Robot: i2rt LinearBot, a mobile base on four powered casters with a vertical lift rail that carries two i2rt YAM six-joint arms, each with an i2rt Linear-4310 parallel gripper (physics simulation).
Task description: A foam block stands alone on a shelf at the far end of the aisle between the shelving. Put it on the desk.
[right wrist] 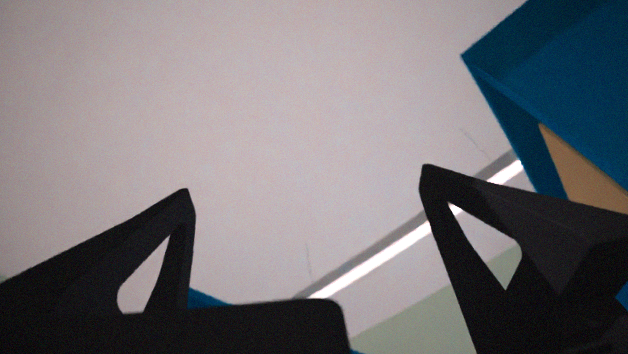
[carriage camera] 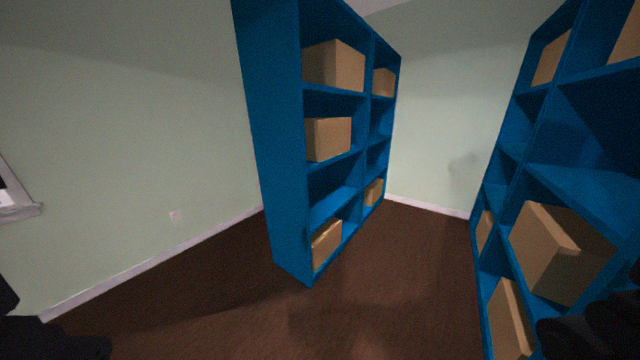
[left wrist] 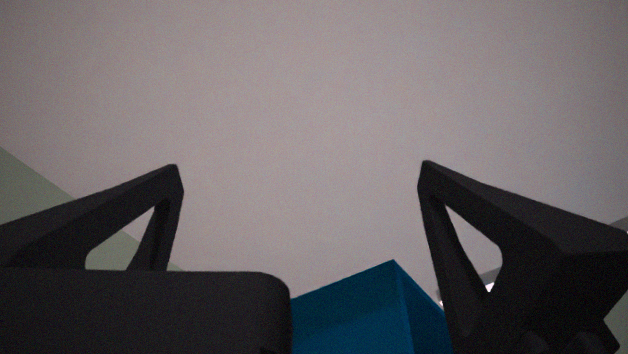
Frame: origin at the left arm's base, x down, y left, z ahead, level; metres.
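Seen in the pictures: left gripper, fingertip midpoint: (left wrist: 299,175); right gripper, fingertip midpoint: (right wrist: 308,189).
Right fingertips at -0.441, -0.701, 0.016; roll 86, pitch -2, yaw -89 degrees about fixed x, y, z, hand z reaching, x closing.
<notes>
A point is followed by its place in that frame, as x, y, z.
The foam block and the desk do not show in these views. A tall blue shelf unit (carriage camera: 277,150) @[-0.196, -0.097, 0.961] (left wrist: 350,320) @[-0.857, -0.122, 0.943] stands left of the aisle, its end panel facing the carriage camera. A second blue shelf unit (carriage camera: 595,195) @[-0.099, -1.403, 0.439] (right wrist: 575,100) @[-0.714, -1.134, 0.156] stands close on the right. The aisle between them ends at a pale green wall. My left gripper (left wrist: 299,175) @[-0.436, 0.005, 0.021] is open and empty, pointing up at the ceiling, with the left unit's top corner low in its view. My right gripper (right wrist: 308,189) @[-0.441, -0.701, 0.016] is open and empty, also pointing up, with the right unit at the right of its view.
Cardboard boxes (carriage camera: 340,67) @[-0.682, -0.513, 1.203] (carriage camera: 330,137) @[-0.246, -0.439, 1.107] (carriage camera: 560,250) @[0.108, -1.285, 0.381] stand in both units. The right unit is very near the right arm in the carriage view. A brown floor (carriage camera: 390,270) @[0.892, -0.955, 0.976] runs between the units. A wall (carriage camera: 125,125) @[-0.365, 1.117, 1.274] with an outlet (carriage camera: 174,216) @[0.492, 1.070, 1.329] and a window edge (carriage camera: 22,202) @[0.035, 1.459, 0.808] is at left.
</notes>
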